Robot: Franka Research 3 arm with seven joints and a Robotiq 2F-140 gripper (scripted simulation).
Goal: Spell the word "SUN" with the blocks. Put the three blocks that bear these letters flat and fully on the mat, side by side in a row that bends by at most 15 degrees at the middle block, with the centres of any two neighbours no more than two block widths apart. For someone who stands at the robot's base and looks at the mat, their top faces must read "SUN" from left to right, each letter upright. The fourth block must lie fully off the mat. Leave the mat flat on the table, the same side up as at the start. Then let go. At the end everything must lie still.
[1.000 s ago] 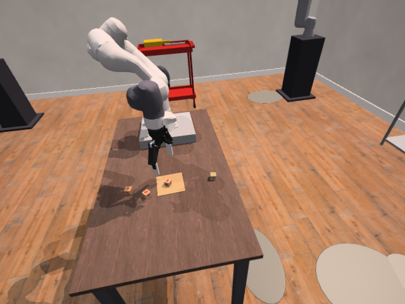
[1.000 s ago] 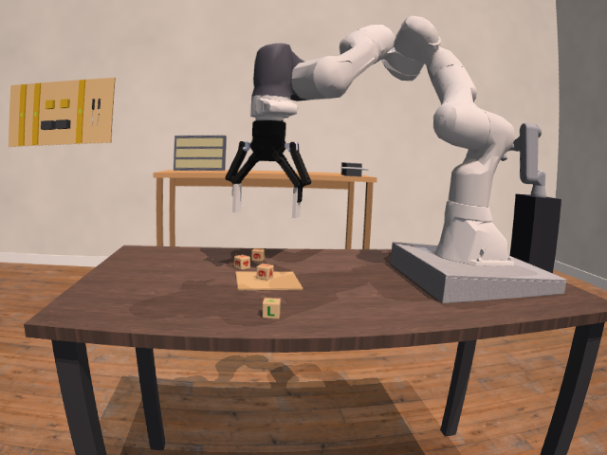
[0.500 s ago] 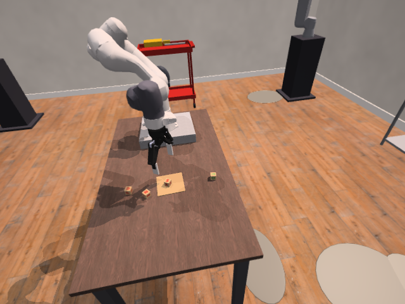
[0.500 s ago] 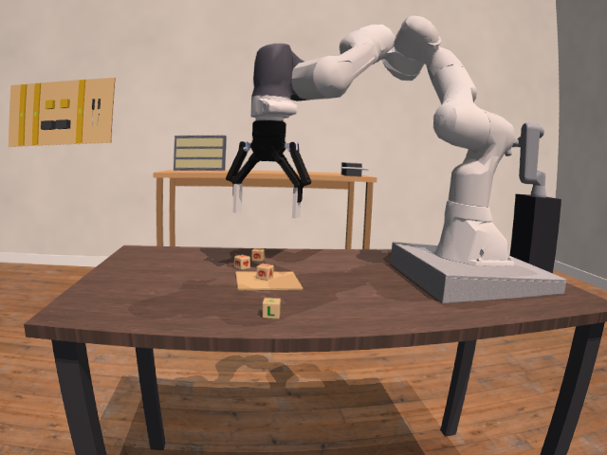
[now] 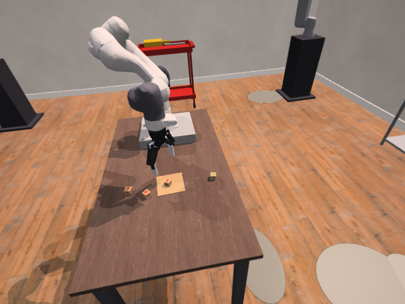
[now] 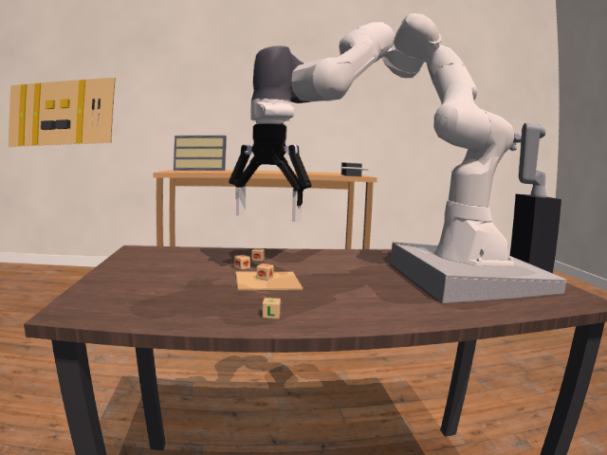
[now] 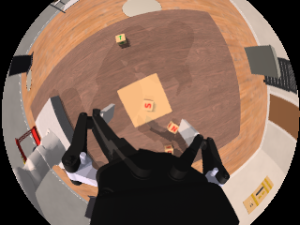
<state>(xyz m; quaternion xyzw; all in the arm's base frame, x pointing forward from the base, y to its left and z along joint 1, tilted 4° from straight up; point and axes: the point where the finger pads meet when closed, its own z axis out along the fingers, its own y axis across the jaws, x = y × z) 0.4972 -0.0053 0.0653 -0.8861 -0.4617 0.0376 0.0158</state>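
Now: the S block 13 cm below my hand. The rest, counted from my hand: mat (1 cm to the left, 15 cm below); N block (6 cm ahead, 11 cm to the right, 14 cm below); U block (1 cm ahead, 20 cm to the right, 14 cm below).
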